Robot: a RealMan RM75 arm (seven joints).
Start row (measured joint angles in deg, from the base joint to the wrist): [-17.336, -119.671, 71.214, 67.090, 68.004, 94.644, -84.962]
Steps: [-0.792, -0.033, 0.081, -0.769, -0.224, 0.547, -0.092]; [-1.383, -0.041, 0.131, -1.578, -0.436, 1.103, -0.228]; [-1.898, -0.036, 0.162, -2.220, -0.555, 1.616, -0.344]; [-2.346, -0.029, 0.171, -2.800, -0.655, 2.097, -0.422]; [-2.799, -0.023, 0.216, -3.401, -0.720, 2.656, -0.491]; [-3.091, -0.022, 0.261, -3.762, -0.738, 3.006, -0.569]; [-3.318, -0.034, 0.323, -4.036, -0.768, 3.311, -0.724]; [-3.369, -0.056, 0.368, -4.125, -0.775, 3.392, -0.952]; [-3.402, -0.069, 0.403, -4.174, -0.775, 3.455, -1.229]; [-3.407, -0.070, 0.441, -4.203, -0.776, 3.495, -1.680]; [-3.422, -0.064, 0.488, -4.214, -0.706, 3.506, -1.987]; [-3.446, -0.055, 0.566, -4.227, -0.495, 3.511, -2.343]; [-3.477, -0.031, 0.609, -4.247, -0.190, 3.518, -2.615]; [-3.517, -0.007, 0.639, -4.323, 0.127, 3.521, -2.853]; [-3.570, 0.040, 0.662, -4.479, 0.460, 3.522, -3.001]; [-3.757, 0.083, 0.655, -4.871, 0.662, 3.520, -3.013]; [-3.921, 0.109, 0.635, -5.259, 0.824, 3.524, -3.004]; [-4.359, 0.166, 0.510, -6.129, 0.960, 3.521, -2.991]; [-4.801, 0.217, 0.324, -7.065, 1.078, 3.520, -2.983]
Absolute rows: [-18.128, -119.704, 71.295, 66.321, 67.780, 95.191, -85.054]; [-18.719, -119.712, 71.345, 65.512, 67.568, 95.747, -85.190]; [-19.234, -119.707, 71.376, 64.870, 67.449, 96.260, -85.306]; [-19.682, -119.700, 71.385, 64.290, 67.349, 96.741, -85.384]; [-20.135, -119.694, 71.430, 63.689, 67.284, 97.300, -85.453]; [-20.427, -119.693, 71.475, 63.328, 67.266, 97.650, -85.531]; [-20.654, -119.705, 71.537, 63.054, 67.236, 97.955, -85.686]; [-20.705, -119.727, 71.582, 62.965, 67.229, 98.036, -85.914]; [-20.738, -119.740, 71.617, 62.916, 67.229, 98.099, -86.191]; [-20.743, -119.741, 71.655, 62.887, 67.228, 98.139, -86.642]; [-20.758, -119.735, 71.702, 62.876, 67.298, 98.150, -86.949]; [-20.782, -119.726, 71.780, 62.863, 67.509, 98.155, -87.305]; [-20.813, -119.702, 71.823, 62.843, 67.814, 98.162, -87.577]; [-20.853, -119.678, 71.853, 62.767, 68.131, 98.165, -87.815]; [-20.906, -119.631, 71.876, 62.611, 68.464, 98.166, -87.963]; [-21.093, -119.588, 71.869, 62.219, 68.666, 98.164, -87.975]; [-21.257, -119.562, 71.849, 61.831, 68.828, 98.168, -87.966]; [-21.695, -119.505, 71.724, 60.961, 68.964, 98.165, -87.953]; [-22.137, -119.454, 71.538, 60.025, 69.082, 98.164, -87.945]
